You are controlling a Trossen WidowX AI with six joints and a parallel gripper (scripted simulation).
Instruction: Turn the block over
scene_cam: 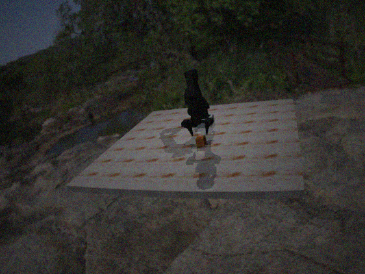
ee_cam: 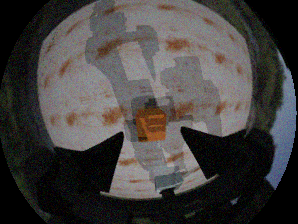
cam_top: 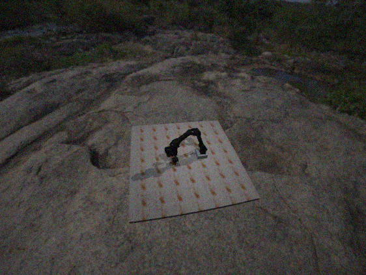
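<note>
The orange block is 20 mm behind my gripper tip and 40 mm below it.
</note>
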